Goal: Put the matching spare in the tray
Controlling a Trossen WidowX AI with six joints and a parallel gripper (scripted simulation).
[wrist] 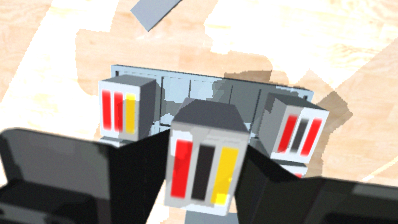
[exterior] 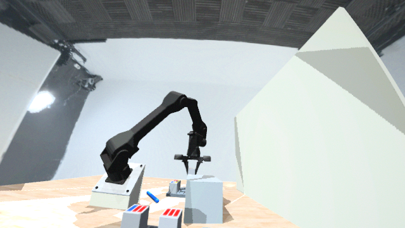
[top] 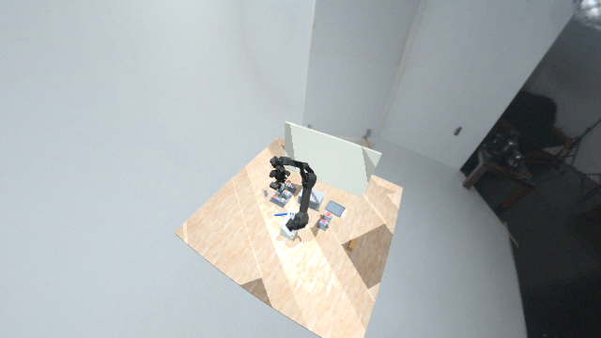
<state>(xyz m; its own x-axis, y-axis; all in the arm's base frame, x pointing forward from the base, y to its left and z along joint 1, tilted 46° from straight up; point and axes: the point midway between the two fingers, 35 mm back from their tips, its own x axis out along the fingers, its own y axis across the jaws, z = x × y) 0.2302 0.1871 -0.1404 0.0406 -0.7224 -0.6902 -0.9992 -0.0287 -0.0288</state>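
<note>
Right now the tray is 10 cm ahead of my gripper tip, 42 cm to the right of it and 7 cm below it. From my gripper tip the other things lie so: tall panel 29 cm ahead, 21 cm to the right, 15 cm above; blue pen 14 cm behind, 13 cm to the right, 7 cm below; mounted unit 5 cm ahead, 22 cm to the right, 3 cm below.
</note>
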